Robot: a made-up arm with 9 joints. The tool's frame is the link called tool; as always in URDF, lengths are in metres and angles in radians. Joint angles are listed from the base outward. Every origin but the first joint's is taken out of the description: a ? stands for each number. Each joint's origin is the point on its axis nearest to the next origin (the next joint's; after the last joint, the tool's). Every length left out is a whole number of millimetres.
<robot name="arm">
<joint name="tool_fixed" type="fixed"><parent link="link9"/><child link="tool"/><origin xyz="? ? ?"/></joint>
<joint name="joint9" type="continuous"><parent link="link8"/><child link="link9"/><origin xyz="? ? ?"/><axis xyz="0 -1 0"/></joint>
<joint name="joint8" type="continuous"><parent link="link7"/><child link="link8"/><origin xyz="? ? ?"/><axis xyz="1 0 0"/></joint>
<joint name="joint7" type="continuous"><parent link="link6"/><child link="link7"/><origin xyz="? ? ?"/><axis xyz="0 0 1"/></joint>
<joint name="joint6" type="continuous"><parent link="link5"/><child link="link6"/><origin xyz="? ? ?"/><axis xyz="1 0 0"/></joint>
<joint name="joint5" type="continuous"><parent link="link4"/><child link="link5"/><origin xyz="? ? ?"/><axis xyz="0 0 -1"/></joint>
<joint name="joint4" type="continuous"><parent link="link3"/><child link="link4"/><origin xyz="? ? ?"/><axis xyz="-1 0 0"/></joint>
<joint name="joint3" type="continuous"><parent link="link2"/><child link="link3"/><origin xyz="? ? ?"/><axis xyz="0 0 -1"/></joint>
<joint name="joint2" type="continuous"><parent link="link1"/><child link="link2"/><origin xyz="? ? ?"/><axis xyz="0 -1 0"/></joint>
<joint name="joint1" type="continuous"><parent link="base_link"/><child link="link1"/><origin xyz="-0.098 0 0.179"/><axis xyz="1 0 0"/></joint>
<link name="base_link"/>
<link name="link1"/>
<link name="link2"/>
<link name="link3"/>
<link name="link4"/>
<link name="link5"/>
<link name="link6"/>
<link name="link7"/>
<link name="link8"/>
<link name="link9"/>
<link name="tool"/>
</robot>
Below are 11 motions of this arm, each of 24 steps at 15 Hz.
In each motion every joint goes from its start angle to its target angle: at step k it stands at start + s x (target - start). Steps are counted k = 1, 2, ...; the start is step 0. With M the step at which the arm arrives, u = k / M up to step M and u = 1 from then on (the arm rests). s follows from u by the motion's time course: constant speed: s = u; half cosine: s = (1 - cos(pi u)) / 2; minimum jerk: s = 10 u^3 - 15 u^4 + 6 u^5.
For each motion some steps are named. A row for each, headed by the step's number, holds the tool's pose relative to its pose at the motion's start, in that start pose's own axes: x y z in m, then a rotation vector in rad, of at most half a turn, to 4 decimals.
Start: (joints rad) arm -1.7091 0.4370 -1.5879 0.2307 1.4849 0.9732 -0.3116 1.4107 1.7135
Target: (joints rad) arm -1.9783 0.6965 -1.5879 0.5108 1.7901 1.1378 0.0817 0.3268 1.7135
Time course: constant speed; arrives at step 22
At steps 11, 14, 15, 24:
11: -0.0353 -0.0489 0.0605 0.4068 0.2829 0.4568
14: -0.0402 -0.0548 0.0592 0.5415 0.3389 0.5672
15: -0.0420 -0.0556 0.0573 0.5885 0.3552 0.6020
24: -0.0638 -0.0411 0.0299 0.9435 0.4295 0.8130

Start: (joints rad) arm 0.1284 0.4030 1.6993 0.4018 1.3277 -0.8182 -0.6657 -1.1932 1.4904
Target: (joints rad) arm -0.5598 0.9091 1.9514 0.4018 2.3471 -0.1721 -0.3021 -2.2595 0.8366
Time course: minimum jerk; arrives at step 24
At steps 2, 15, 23, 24:
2: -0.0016 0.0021 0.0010 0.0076 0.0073 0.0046
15: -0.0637 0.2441 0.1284 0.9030 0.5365 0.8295
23: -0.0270 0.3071 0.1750 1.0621 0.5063 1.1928
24: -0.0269 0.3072 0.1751 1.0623 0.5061 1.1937

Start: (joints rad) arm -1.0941 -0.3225 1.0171 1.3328 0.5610 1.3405 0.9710 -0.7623 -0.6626
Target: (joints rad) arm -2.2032 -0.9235 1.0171 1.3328 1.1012 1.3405 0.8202 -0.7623 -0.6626
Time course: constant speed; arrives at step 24
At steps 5, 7, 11, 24:
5: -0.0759 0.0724 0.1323 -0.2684 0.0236 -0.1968
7: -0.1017 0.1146 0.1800 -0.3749 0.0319 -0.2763
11: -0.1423 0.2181 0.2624 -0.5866 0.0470 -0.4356
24: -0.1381 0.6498 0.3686 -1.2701 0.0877 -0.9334

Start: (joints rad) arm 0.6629 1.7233 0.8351 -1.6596 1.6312 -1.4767 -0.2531 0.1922 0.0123
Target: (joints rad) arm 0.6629 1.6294 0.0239 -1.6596 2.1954 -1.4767 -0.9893 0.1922 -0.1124
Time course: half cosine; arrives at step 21
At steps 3, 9, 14, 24:
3: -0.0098 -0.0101 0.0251 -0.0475 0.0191 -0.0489
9: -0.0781 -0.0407 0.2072 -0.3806 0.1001 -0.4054
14: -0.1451 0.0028 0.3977 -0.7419 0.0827 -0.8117
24: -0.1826 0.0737 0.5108 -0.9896 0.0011 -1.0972

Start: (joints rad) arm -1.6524 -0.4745 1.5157 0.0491 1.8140 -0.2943 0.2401 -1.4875 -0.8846
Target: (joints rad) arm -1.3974 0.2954 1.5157 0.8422 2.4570 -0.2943 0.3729 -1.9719 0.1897
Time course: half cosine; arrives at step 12
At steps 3, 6, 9, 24:
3: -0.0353 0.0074 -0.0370 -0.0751 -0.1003 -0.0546
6: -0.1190 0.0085 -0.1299 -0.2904 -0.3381 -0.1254
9: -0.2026 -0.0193 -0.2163 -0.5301 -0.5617 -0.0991
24: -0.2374 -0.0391 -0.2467 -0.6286 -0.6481 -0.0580

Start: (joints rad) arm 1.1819 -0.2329 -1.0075 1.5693 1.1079 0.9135 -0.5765 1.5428 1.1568
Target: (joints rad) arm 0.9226 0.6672 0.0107 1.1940 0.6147 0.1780 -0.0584 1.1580 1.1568
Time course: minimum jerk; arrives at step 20
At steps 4, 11, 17, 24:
4: -0.0199 -0.0008 0.0100 -0.0010 0.0332 0.1323
11: -0.0978 -0.0115 0.1313 -0.0790 0.0901 1.2385
17: -0.1039 -0.0039 0.2537 -0.2579 -0.1123 1.7821
24: -0.1042 -0.0041 0.2634 -0.2748 -0.1309 1.8092

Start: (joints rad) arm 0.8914 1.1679 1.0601 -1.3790 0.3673 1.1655 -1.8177 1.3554 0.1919
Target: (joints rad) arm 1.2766 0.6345 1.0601 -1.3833 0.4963 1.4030 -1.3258 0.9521 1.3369
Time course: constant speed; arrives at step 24
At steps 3, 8, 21, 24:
3: -0.0123 -0.0092 0.0156 0.0344 -0.0634 -0.0063
8: -0.0292 -0.0281 0.0391 0.0992 -0.1721 -0.0133
21: -0.0523 -0.0863 0.0787 0.3332 -0.4930 -0.0429
24: -0.0533 -0.0980 0.0832 0.4027 -0.5782 -0.0606

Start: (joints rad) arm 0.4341 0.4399 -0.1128 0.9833 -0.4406 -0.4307 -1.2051 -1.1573 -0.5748
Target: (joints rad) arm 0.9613 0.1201 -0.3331 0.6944 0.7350 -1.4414 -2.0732 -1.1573 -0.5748
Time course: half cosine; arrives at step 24
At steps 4, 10, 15, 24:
4: 0.0102 0.0028 -0.0259 0.0119 0.1078 -0.0585
10: 0.0259 0.0411 -0.1225 -0.0192 0.5605 -0.3352
15: 0.0032 0.1222 -0.1763 -0.1826 0.9023 -0.6573
24: -0.0458 0.2376 -0.1910 -0.4043 1.0161 -0.9768

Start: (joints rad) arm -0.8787 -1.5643 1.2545 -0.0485 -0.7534 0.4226 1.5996 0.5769 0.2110
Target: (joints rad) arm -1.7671 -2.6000 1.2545 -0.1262 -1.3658 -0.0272 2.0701 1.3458 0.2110
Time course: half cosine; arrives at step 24
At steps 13, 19, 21, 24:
13: 0.1788 0.0992 -0.0161 0.8665 0.1152 -0.3937
19: 0.2395 0.0901 0.0045 1.4195 0.0005 -0.3867
21: 0.2439 0.0842 0.0097 1.5214 -0.0271 -0.3553
24: 0.2451 0.0803 0.0127 1.5789 -0.0430 -0.3322

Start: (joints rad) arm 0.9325 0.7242 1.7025 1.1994 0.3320 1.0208 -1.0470 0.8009 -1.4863
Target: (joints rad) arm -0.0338 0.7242 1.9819 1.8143 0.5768 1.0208 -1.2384 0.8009 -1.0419
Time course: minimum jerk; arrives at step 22
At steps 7, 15, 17, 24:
7: -0.0489 -0.0215 -0.0662 -0.0799 -0.1839 0.1610
15: -0.1023 -0.2260 -0.2798 -0.0970 -0.7823 0.7808
17: -0.0896 -0.2694 -0.3115 -0.0606 -0.8777 0.8921
24: -0.0758 -0.3015 -0.3342 -0.0253 -0.9478 0.9760

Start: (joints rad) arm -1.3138 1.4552 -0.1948 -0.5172 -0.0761 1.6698 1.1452 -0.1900 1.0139
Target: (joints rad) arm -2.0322 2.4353 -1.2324 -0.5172 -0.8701 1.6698 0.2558 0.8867 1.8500
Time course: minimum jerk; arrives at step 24
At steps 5, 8, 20, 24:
5: -0.0253 -0.0007 -0.0231 0.0565 0.0518 -0.2239
8: -0.0612 0.0235 -0.0559 0.1036 0.1966 -0.7242
20: 0.0273 0.0745 -0.2376 -1.1847 1.9388 -1.6214
24: 0.0230 0.0776 -0.2450 -1.2571 2.0397 -1.5195

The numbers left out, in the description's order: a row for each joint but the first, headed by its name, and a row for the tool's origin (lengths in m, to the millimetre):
tool: -0.179 0 0.061
joint9: 0 -0.116 -0.105
joint8: 0.166 -0.019 0
joint7: 0 -0.168 0.075
joint6: 0.101 -0.114 0
joint5: 0 -0.112 0.208
joint4: -0.235 -0.084 0
joint3: -0.013 0 -0.07
joint2: 0 -0.125 0.061

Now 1 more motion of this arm.
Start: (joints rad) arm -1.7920 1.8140 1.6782 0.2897 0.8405 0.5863 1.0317 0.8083 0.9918
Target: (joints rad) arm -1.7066 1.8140 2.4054 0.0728 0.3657 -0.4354 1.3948 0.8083 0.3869
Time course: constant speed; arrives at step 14
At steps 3, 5, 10, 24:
3: -0.0251 0.0526 0.0687 -0.1711 0.2600 -0.0267
5: -0.0367 0.0955 0.1034 -0.2713 0.4345 -0.0703
10: -0.0486 0.2123 0.1438 -0.4639 0.8655 -0.2537
24: -0.0451 0.2962 0.1275 -0.5521 1.1963 -0.4623

